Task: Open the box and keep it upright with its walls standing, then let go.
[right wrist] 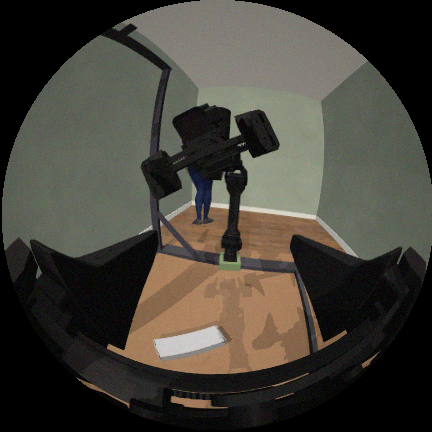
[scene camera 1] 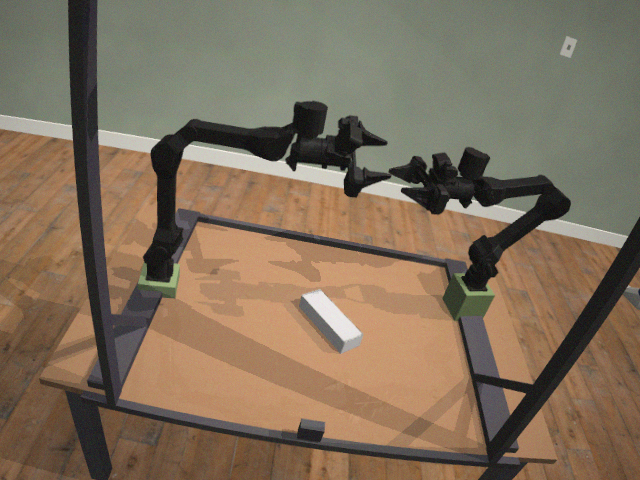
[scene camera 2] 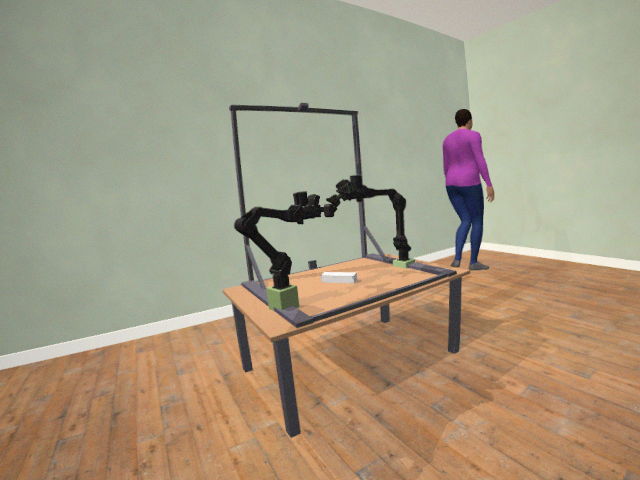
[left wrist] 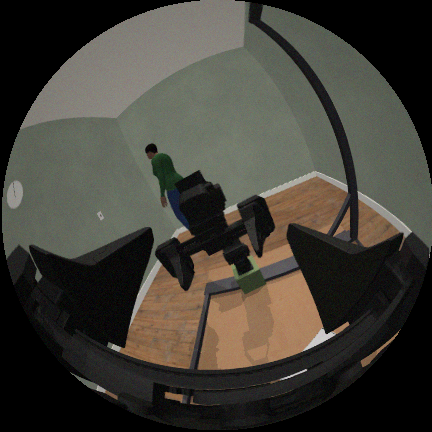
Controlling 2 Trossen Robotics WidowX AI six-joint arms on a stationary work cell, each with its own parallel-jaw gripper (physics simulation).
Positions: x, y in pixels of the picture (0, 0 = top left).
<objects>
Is my right gripper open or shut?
Open.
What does my left gripper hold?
Nothing.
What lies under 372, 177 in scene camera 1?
My left gripper.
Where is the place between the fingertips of my right gripper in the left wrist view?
219, 273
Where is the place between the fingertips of my left gripper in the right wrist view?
193, 141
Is my left gripper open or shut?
Open.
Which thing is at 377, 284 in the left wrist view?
My left gripper.
</objects>
